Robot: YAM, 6 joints.
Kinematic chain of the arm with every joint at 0, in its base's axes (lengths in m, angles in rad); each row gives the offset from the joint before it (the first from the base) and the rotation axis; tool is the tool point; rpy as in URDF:
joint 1: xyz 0 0 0.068 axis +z
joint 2: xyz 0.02 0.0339 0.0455 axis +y
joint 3: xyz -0.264 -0.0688 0 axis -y
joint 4: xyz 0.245 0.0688 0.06 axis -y
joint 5: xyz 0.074 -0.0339 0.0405 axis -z
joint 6: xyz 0.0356 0 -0.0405 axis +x
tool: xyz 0 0 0 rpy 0 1.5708 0
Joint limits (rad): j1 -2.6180..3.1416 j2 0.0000..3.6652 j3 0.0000..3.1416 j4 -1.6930..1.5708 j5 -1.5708..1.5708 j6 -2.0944..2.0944
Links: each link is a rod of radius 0.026 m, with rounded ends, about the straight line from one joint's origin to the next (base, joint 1, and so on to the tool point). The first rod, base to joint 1, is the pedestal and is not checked.
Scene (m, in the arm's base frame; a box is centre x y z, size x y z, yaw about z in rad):
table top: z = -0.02
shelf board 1: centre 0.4 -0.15 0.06 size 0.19 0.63 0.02 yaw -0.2
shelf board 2: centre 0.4 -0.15 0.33 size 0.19 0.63 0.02 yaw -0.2
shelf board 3: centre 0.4 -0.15 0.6 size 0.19 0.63 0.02 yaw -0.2
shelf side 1: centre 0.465 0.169 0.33 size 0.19 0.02 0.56 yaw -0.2
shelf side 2: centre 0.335 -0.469 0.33 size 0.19 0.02 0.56 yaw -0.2
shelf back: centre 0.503 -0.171 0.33 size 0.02 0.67 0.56 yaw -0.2
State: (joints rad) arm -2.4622 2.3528 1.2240 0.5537 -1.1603 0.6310
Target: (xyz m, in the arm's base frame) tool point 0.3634 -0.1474 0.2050
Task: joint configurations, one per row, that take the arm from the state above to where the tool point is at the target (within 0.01 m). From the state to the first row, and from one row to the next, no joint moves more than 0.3 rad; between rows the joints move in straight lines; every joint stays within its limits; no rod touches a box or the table.
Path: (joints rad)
1: -2.1780 2.2845 1.1995 0.5546 -1.1792 0.6310
2: -1.8938 2.2162 1.1750 0.5554 -1.1980 0.6310
3: -1.6096 2.1479 1.1506 0.5563 -1.2169 0.6310
4: -1.3254 2.0797 1.1261 0.5572 -1.2357 0.6310
5: -1.0411 2.0114 1.1016 0.5581 -1.2546 0.6310
6: -0.7569 1.9431 1.0771 0.5589 -1.2734 0.6310
7: -0.4727 1.8748 1.0526 0.5598 -1.2923 0.6310

